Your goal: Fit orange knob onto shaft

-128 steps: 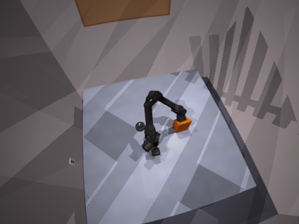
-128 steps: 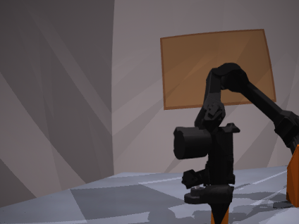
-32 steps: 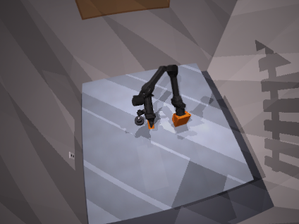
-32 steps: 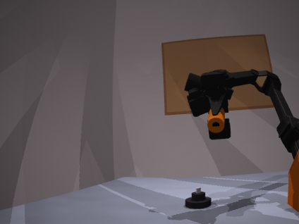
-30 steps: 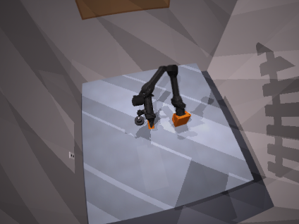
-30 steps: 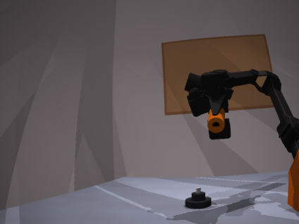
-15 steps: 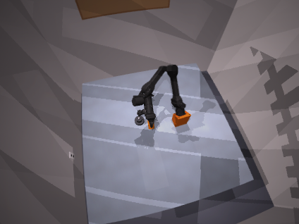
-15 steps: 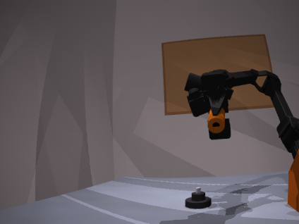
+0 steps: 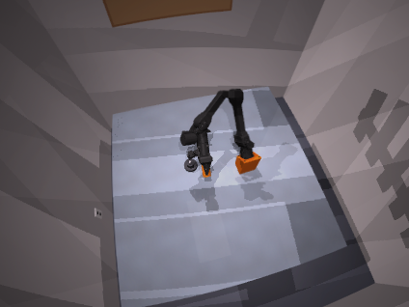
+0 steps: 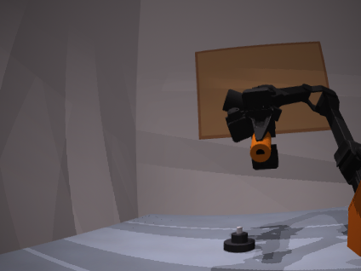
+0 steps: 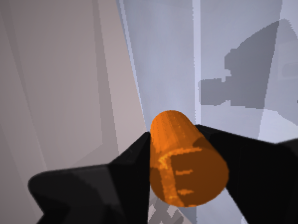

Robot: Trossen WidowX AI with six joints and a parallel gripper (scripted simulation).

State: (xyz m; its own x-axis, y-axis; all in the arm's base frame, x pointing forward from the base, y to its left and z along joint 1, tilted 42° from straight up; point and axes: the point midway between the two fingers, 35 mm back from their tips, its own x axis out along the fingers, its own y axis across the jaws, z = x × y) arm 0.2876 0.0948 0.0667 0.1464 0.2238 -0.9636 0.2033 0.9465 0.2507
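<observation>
Right now my gripper tip is 3 cm to the left of the orange knob, 2 cm below it and 1 cm past it. Also, from my gripper tip: pedestal (21 cm below, 18 cm to the right, 3 cm ahead).
</observation>
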